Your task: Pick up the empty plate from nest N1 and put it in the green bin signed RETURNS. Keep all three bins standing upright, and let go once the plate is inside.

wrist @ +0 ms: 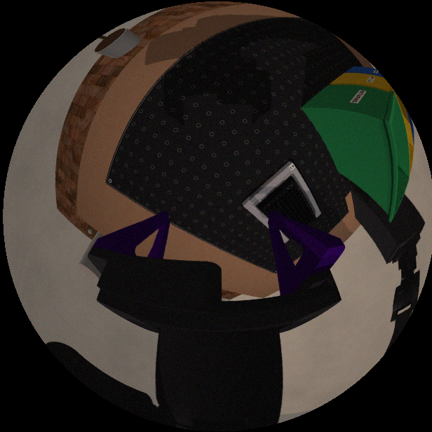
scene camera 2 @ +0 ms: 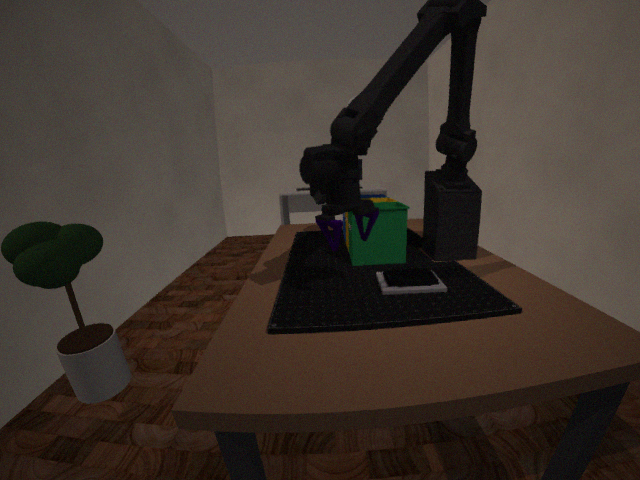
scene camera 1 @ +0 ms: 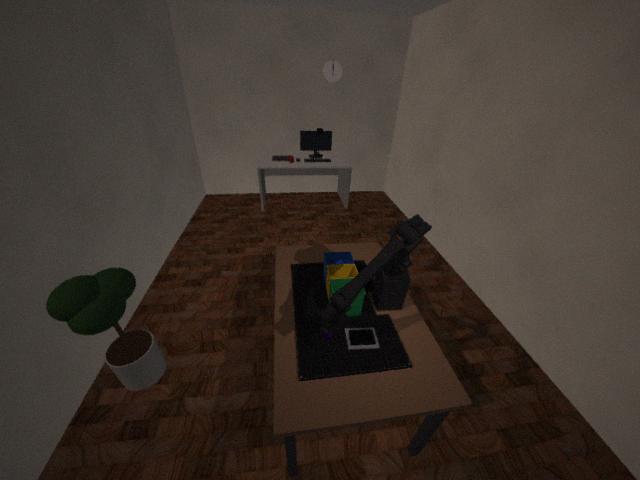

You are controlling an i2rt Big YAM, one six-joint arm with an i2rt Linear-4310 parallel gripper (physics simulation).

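Note:
The plate is dark with a fine grid. It lies flat in the light grey nest, whose small label shows in the wrist view. The green bin stands upright behind the nest, with a white sign on its side. My gripper is open and empty, its purple fingers pointing down above the black board, left of the nest in the scene views. In scene view 1 the opening between the fingers cannot be made out.
The yellow bin and blue bin stand upright in a row behind the green bin. The perforated black board lies on the wooden table. The arm's base stands right of the bins.

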